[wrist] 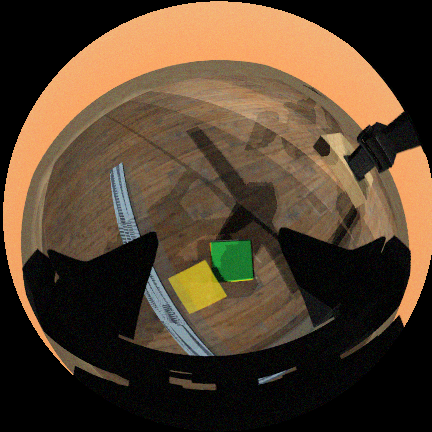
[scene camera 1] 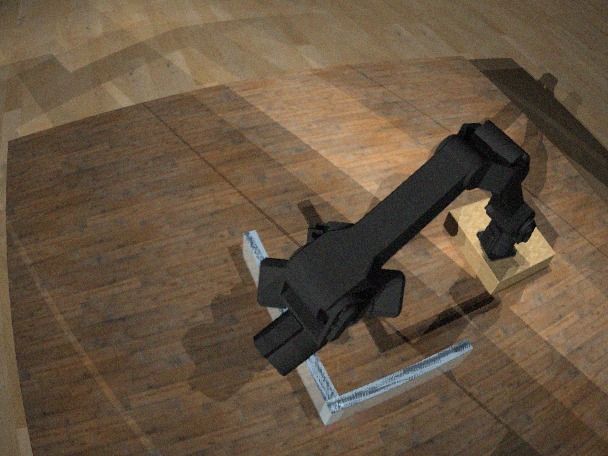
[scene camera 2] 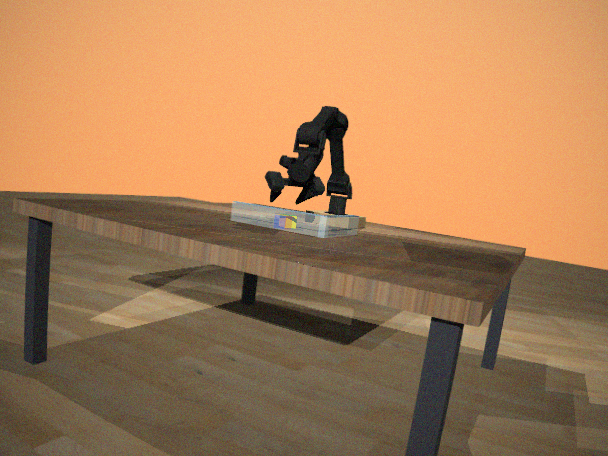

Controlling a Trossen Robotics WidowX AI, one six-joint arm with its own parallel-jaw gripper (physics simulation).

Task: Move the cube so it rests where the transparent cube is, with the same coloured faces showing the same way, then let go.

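Places are measured from the arm's base along level axes (x ahead, y left, z up), in metres.
Pixels of known places: gripper, fingertip midpoint: (wrist: 218,236) (scene camera 2: 283,202); arm's base at its link origin: (wrist: 354,167) (scene camera 1: 496,244) (scene camera 2: 336,214).
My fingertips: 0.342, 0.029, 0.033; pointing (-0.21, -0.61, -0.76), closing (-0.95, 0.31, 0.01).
Note:
Ahead of a thing's pixels: the offset from my fingertips to its top centre, as dx, dy, dz. "pt": to the spot under its first point. Level surfaces: height alone.
Two cube shapes lie side by side, corners meeting or nearly so in the wrist view: one with a green top {-0.007, +0.020, -0.034} (wrist: 233,259), squarer to the view, and one with a yellow top {dz -0.034} (wrist: 196,287), turned. Which is the transparent cube I cannot tell surely. In scene camera 2, blue, orange and yellow faces {pt +0.067, +0.075, -0.047} (scene camera 2: 286,221) show through a clear wall; in scene camera 1 the arm hides both cubes. My gripper (scene camera 2: 285,202) (wrist: 218,236) is open and empty, tilted, above the table. In the wrist view both tops show between its fingers, the yellow one nearer the left finger.
A low, clear L-shaped wall (scene camera 1: 400,376) (scene camera 2: 250,214) (wrist: 117,185) stands beside the cubes, with the yellow top nearer it. The arm's base stands on a pale wooden block (scene camera 1: 470,217) farther off. Shadows of the arm cross the brown table {dz -0.074} (scene camera 1: 125,200) (scene camera 2: 175,217).

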